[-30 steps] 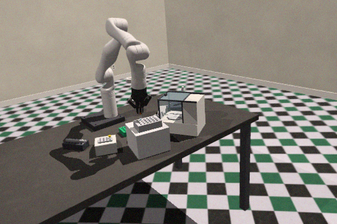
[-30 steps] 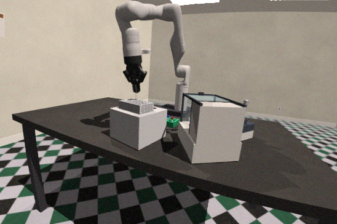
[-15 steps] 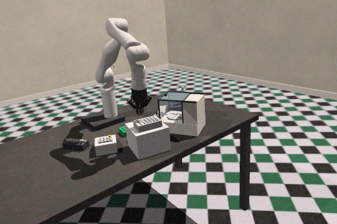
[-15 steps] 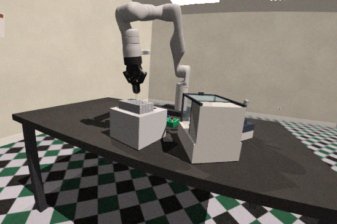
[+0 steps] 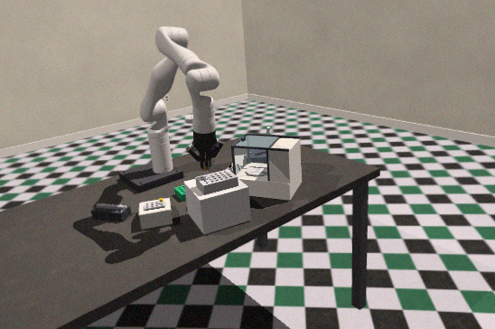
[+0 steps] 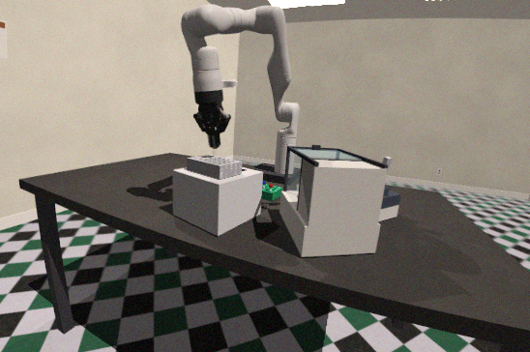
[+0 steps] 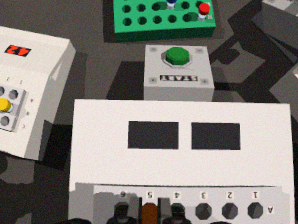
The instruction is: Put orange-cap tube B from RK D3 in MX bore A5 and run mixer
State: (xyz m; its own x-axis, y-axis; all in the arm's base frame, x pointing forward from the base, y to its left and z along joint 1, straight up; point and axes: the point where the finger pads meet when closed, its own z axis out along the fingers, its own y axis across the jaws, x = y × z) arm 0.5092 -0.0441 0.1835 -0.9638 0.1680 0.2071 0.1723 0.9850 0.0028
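The grey shaking block is 3 cm ahead of my hand, 2 cm to the left of it and 6 cm below it. Round my hand: dry block (15 cm behind, 15 cm to the right, 19 cm below); then START key (15 cm behind, 5 cm to the left, 15 cm below); then blue-capped tube (23 cm behind, 6 cm to the left, 19 cm below).
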